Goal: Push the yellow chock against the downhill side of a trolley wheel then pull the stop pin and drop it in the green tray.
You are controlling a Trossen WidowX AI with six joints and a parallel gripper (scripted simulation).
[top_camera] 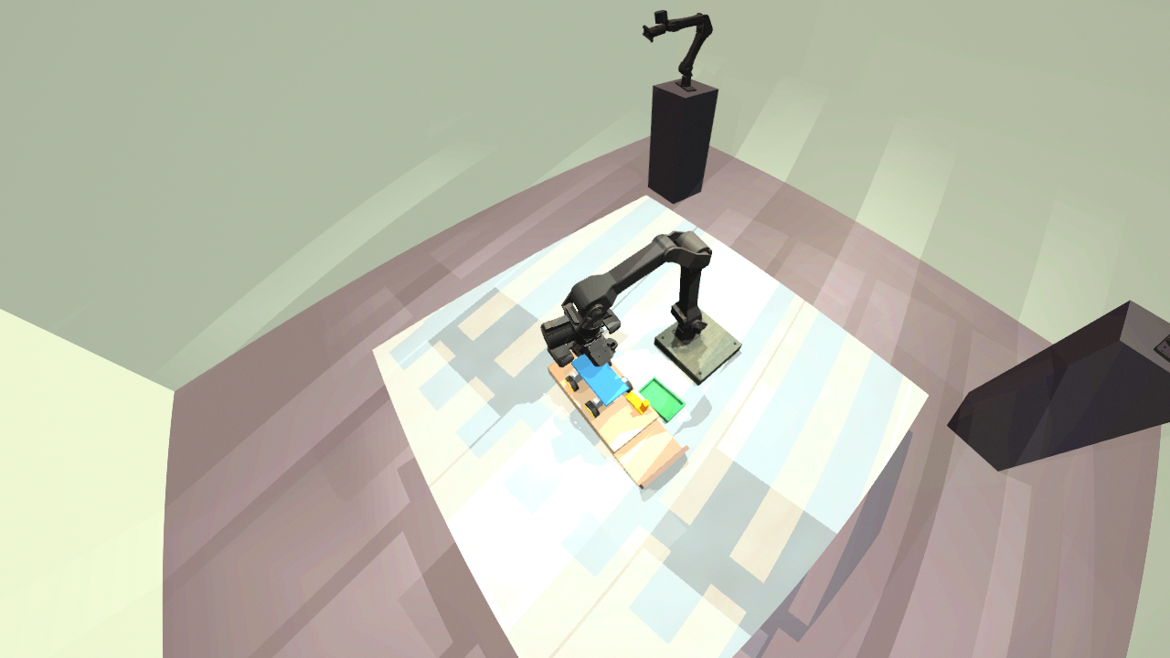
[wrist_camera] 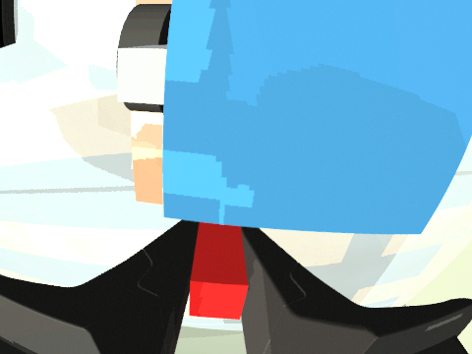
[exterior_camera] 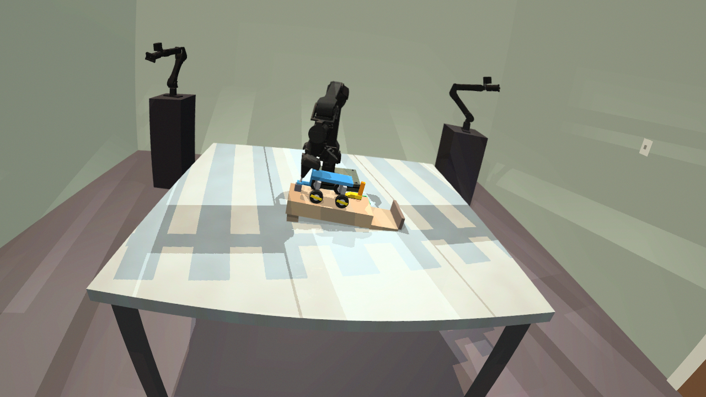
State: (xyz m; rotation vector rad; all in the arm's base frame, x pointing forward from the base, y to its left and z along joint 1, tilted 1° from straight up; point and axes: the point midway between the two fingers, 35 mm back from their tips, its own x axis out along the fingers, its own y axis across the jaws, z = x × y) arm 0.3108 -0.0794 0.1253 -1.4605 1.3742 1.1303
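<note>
Now: the yellow chock 40 mm behind my gripper tip, 190 mm to the left of it and 50 mm below it. From my gripper tip the other things lie so: red-headed stop pin (right at my gripper tip); then blue trolley (10 mm ahead, 100 mm to the left, 20 mm below); then ramp (10 mm ahead, 100 mm to the left, 90 mm below).
</note>
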